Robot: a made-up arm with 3 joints. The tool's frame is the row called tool.
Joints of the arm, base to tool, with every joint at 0 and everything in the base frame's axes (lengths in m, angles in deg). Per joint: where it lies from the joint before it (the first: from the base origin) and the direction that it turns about. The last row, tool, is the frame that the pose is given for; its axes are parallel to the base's.
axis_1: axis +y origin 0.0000 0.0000 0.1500
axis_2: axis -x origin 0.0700 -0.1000 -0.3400
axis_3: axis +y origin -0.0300 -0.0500 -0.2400
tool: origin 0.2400 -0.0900 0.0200
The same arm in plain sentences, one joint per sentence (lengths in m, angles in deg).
The arm has three revolute joints in a row. What follows holds with every joint at zero, and every direction is one of the base frame's.
The first joint lies 0.1500 m along +z from the base frame's origin and turns about +y.
The second joint lies 0.0700 m along +x and 0.1000 m along -y and 0.3400 m along -z from the first joint and turns about -x.
The third joint lies 0.0300 m along -x and 0.0500 m along -y and 0.2400 m along -z from the second joint and turns about +y.
The tool frame, which is the frame that the pose is given for, lies 0.2400 m along +x and 0.0900 m along -y and 0.0200 m along +z from the third joint; its axes are parallel to the base frame's.

